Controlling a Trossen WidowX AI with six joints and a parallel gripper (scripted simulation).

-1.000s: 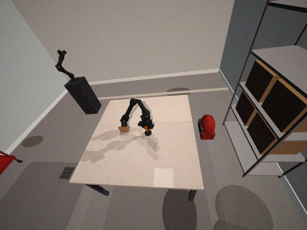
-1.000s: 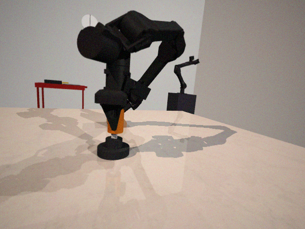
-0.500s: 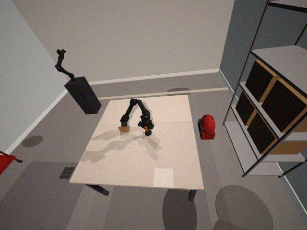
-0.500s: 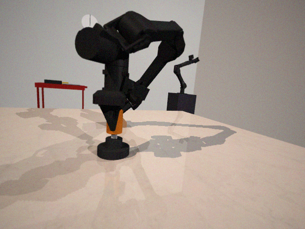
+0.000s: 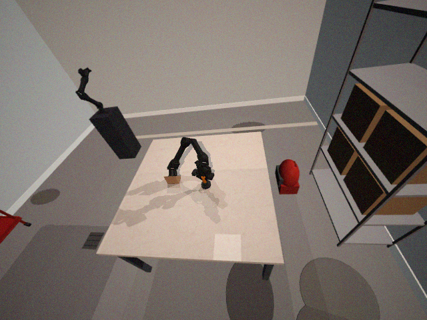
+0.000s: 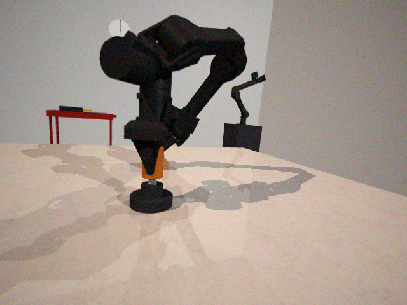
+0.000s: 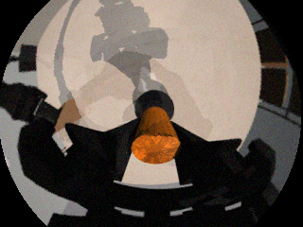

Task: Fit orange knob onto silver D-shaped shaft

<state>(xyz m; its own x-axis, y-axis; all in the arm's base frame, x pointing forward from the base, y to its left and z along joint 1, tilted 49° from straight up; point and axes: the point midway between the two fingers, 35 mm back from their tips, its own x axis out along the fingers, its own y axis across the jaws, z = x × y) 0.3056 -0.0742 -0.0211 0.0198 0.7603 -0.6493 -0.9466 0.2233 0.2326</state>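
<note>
Right now my gripper tip is 4 cm above the round pedestal. Round my gripper tip: orange knob 3 cm above.
</note>
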